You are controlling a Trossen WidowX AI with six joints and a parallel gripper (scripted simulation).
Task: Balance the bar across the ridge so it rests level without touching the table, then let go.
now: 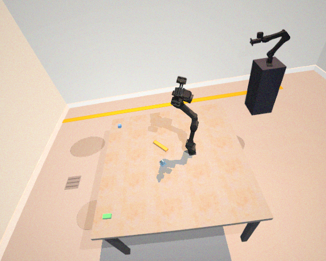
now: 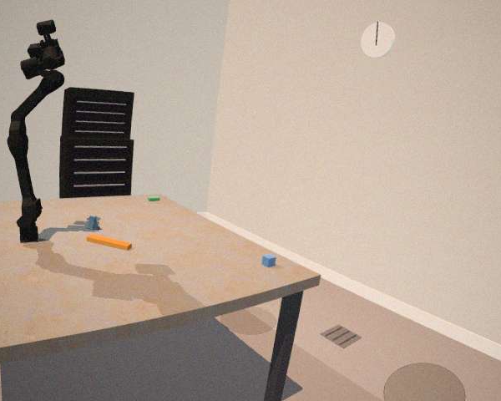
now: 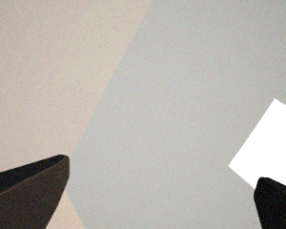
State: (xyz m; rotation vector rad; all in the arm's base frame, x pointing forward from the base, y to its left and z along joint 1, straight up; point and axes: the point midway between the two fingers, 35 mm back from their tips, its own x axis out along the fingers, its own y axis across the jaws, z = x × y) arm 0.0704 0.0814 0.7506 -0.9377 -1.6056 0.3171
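Right now the orange bar is 220 mm ahead of my gripper tip, 230 mm to the right of it and 770 mm below it. The rest, counted from my gripper tip: flat green block: 670 mm ahead, 390 mm to the left, 770 mm below; then blue cube: 670 mm ahead, 610 mm to the right, 760 mm below.
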